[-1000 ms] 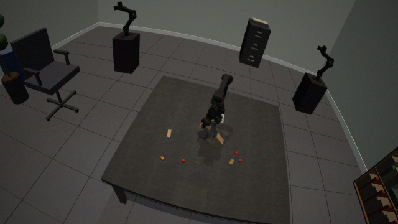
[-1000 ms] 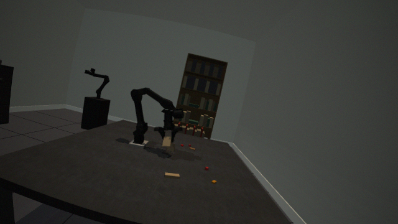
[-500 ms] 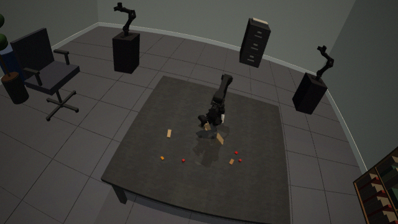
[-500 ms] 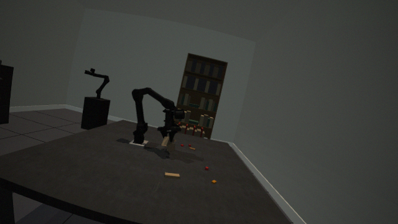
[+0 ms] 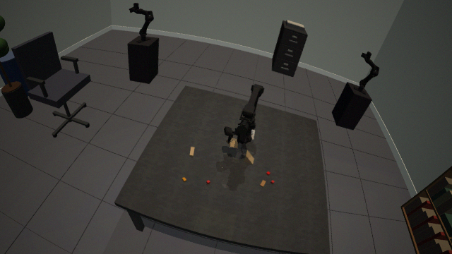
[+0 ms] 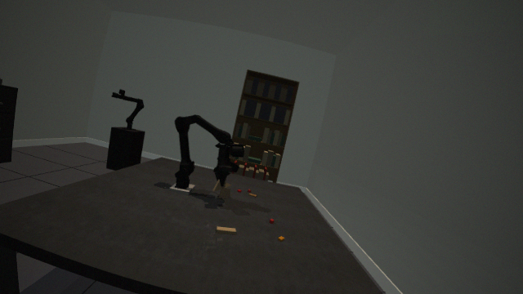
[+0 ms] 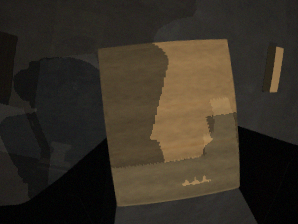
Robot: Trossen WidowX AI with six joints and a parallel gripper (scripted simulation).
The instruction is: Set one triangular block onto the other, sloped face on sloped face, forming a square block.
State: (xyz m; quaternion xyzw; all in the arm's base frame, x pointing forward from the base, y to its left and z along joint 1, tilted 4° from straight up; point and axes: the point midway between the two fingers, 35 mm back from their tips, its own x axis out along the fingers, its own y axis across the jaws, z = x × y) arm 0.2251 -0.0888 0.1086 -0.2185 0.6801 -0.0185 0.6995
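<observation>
The tan triangular block is 1 cm above my gripper tip. Round my gripper tip: orange cube 30 cm ahead, 24 cm to the right, 10 cm below.
</observation>
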